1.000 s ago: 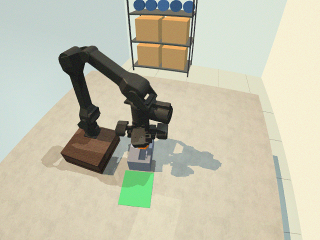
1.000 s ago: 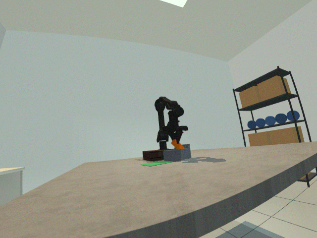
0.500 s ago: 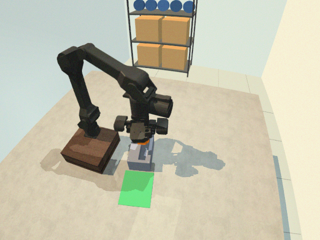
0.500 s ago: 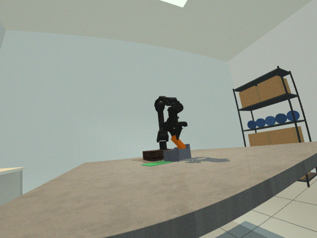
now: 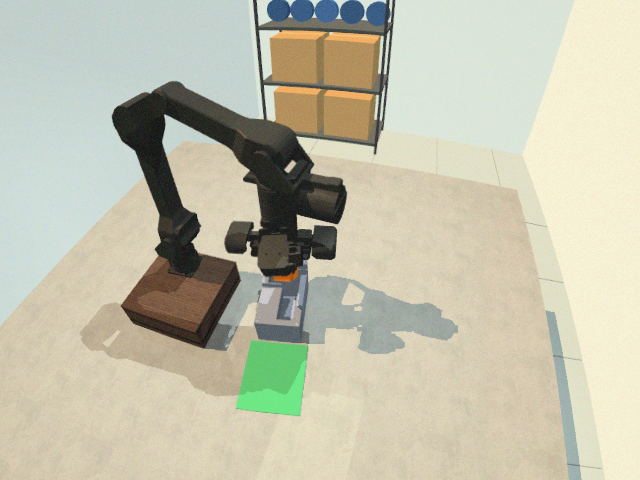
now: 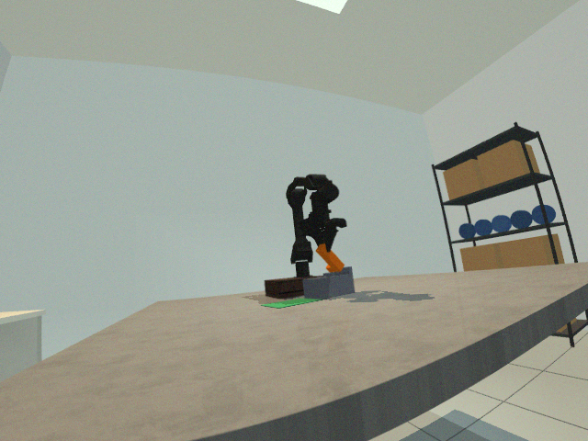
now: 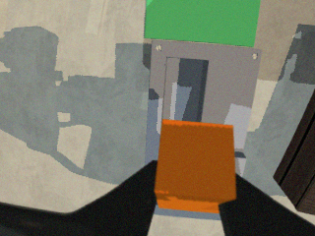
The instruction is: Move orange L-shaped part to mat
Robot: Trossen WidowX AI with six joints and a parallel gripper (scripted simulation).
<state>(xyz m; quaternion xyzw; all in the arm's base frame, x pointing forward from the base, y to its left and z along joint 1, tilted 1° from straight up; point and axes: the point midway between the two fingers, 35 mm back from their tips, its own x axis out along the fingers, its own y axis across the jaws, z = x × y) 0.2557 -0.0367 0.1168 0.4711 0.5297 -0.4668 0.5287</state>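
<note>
Now: gripper tip 16 cm above the green mat and 15 cm to the left of it. Round my gripper tip: orange L-shaped part 3 cm to the left, 3 cm below, 2 cm behind.
</note>
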